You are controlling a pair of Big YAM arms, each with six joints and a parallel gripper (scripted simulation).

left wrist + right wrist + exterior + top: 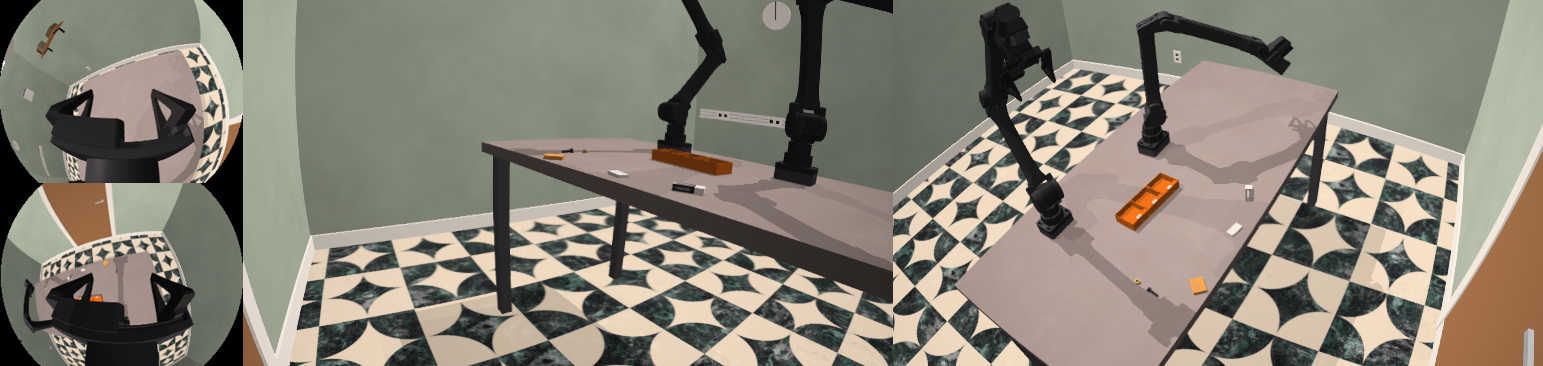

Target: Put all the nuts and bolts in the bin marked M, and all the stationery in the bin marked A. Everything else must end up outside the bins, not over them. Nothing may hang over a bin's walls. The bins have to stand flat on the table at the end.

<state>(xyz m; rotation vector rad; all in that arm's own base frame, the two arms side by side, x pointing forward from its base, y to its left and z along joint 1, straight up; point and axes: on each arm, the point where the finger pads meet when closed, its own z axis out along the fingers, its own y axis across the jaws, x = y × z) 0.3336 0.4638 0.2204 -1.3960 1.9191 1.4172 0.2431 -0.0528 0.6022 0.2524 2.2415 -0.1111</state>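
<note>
Now: left hand 770 mm to the left of the orange double bin, 240 mm above it and 40 mm past it. The rest, counted from my left hand: orange notepad: 950 mm to the right, 320 mm ahead, 250 mm below; then sleeved eraser: 530 mm to the right, 250 mm below, 220 mm ahead; then white eraser: 710 mm to the right, 270 mm ahead, 250 mm below.
</note>
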